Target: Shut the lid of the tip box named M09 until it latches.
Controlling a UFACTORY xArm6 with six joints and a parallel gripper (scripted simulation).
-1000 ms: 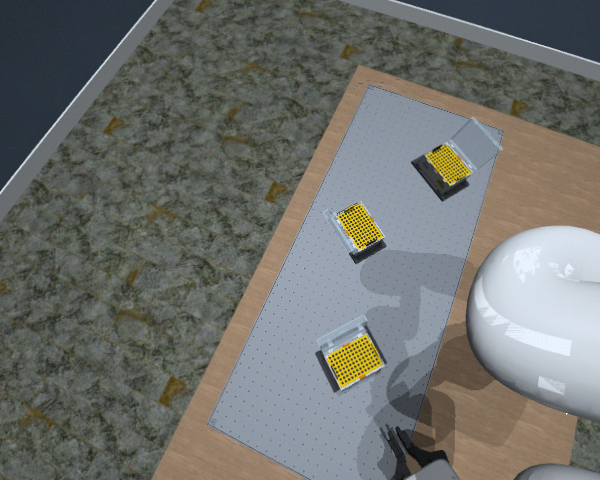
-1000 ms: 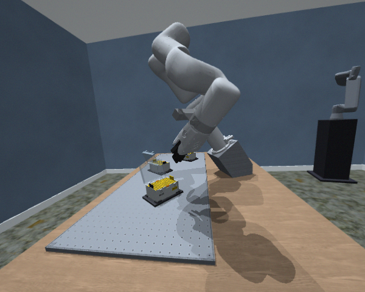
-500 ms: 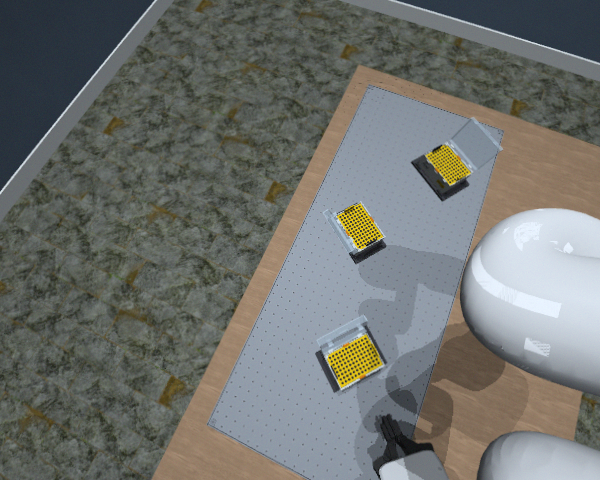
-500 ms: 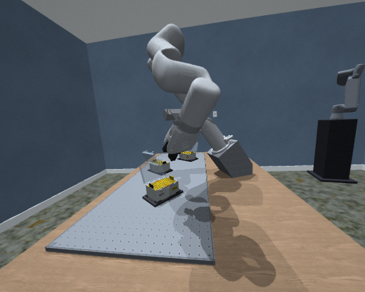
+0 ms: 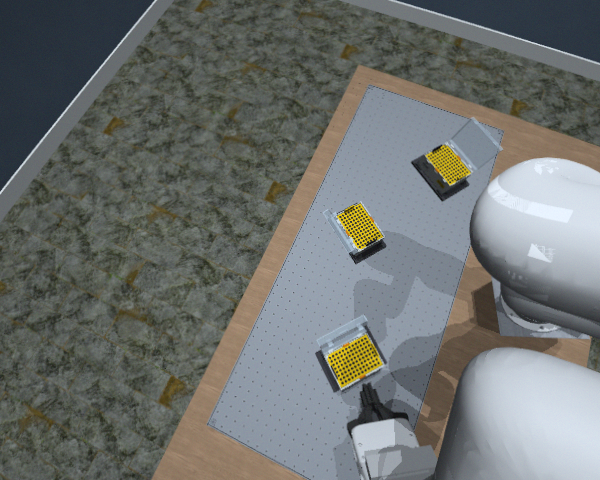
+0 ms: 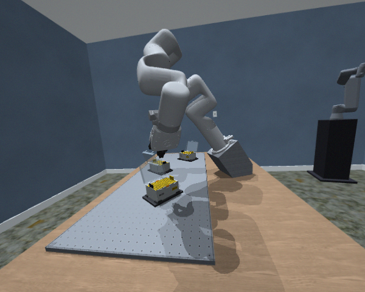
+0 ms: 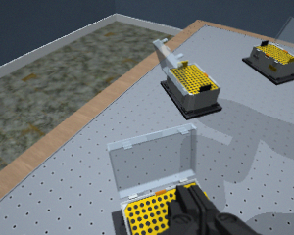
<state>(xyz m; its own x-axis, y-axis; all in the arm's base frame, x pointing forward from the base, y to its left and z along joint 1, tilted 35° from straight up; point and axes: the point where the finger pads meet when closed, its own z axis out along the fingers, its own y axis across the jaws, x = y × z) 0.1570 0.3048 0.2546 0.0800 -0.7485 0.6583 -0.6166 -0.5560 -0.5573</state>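
My gripper is now 100 mm above the clear lid, 80 mm short of it and 70 mm to the left of it. The rest, counted from my hand: tip box 140 mm below, 40 mm to the right, 40 mm ahead.
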